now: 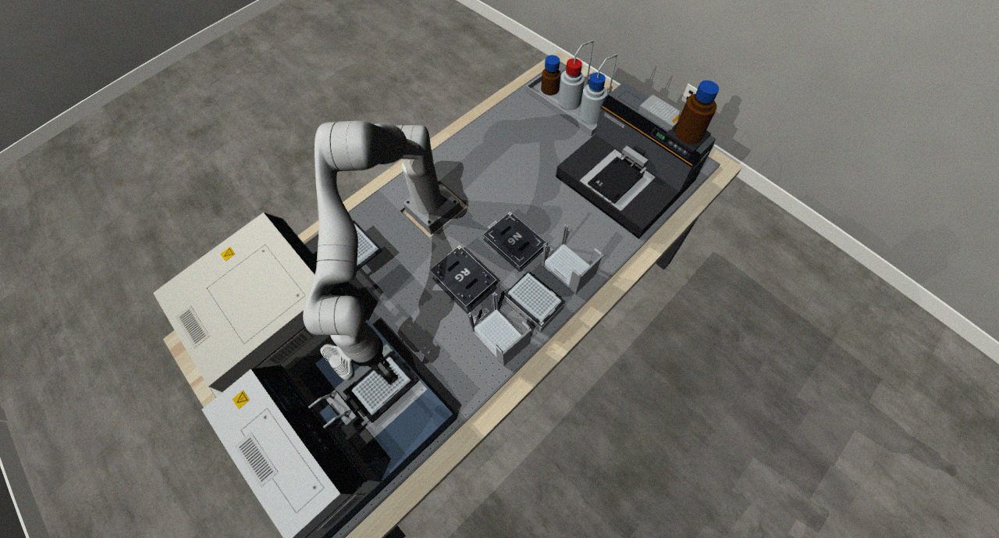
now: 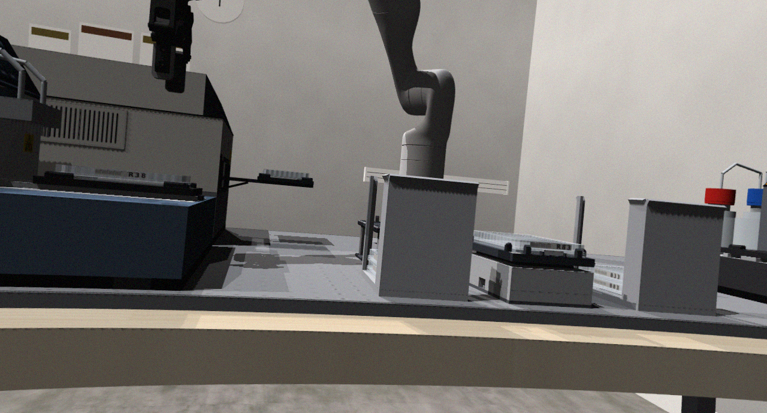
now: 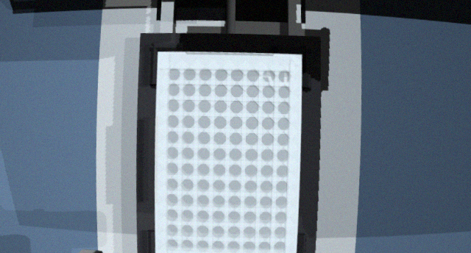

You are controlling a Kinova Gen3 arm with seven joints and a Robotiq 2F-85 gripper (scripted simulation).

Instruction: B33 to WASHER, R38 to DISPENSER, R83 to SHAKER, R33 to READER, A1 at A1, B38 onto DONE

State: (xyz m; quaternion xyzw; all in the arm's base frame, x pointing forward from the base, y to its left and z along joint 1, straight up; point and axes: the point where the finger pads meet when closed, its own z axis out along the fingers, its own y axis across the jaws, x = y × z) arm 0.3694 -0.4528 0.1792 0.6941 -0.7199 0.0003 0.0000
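My gripper is now 3 cm to the left of the plate R38 and 12 cm above it. The rest, counted from my hand: washer manifold: 14 cm to the right, 6 cm below; then RG nest: 9 cm behind, 34 cm to the left, 16 cm below; then plate B38: 11 cm ahead, 29 cm to the left, 19 cm below.
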